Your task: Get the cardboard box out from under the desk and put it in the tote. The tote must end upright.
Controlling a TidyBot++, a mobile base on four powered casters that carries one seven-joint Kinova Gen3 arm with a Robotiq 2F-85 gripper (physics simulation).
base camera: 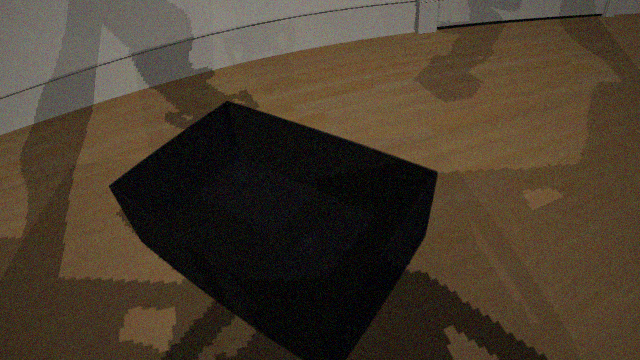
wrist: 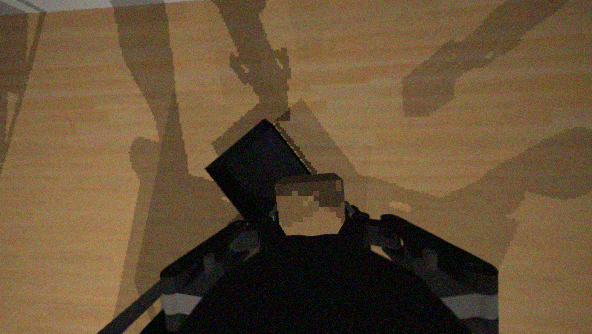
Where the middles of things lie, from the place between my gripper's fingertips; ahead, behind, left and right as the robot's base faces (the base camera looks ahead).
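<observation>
The cardboard box (wrist: 310, 205) is 10 mm behind my hand. As for the black tote (base camera: 302, 234), I find it 80 mm to the left of my hand and 60 mm behind it, and it sits 270 mm below my hand.
</observation>
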